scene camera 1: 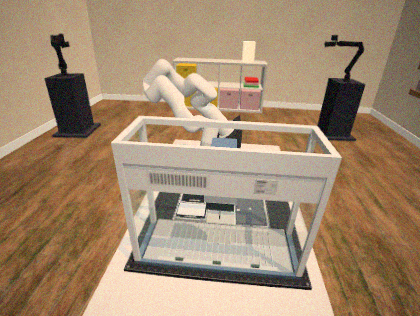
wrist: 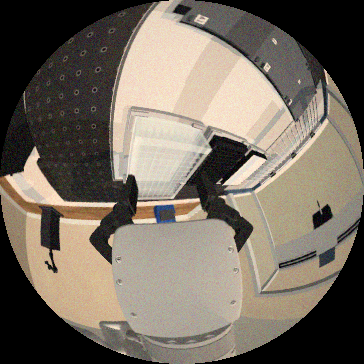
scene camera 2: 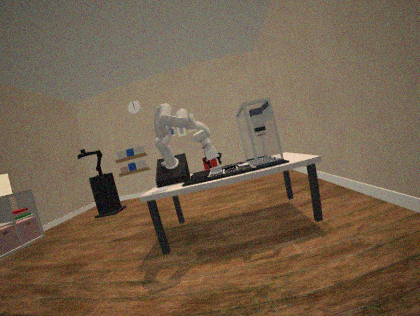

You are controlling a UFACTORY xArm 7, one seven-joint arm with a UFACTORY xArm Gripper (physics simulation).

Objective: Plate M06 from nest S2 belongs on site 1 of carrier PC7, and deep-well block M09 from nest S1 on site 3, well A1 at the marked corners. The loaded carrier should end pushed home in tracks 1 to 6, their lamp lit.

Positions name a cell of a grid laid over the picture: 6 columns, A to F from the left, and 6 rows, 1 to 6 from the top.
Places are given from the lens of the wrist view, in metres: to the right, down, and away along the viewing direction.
clear white well plate (wrist: C3): -0.02, -0.03, 0.12
grey carrier (wrist: E2): 0.20, -0.17, 0.07
black perforated baseplate (wrist: B3): -0.14, -0.07, 0.08
The marked spots on the black perforated baseplate and the clear white well plate are 0.14 m apart.
